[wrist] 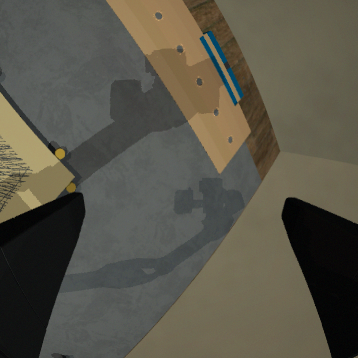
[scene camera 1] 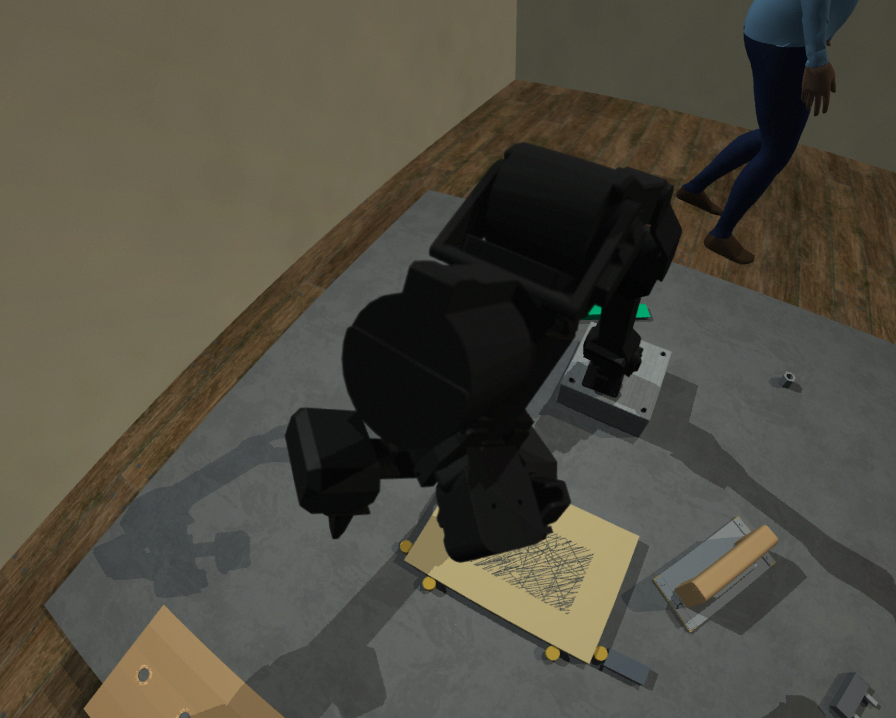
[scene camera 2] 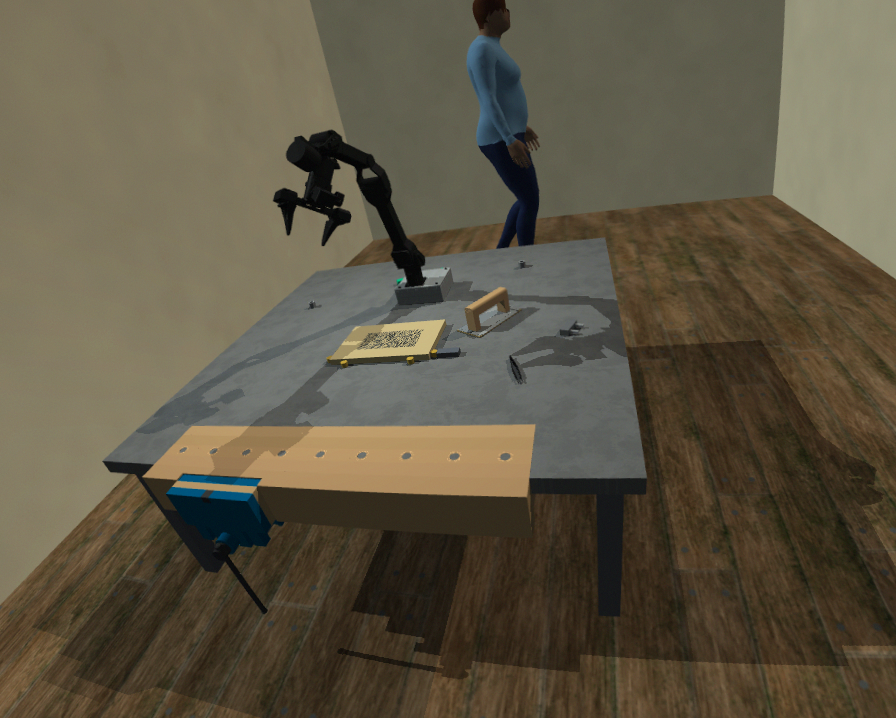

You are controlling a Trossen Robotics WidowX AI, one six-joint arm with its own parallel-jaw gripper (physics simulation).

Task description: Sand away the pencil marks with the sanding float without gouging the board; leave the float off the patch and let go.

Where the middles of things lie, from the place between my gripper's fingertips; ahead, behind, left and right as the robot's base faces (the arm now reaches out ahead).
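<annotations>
At this moment I find the pale board (scene camera 1: 577,633) 11 cm behind my hand, 9 cm to the left of it and 41 cm below it.
</annotations>
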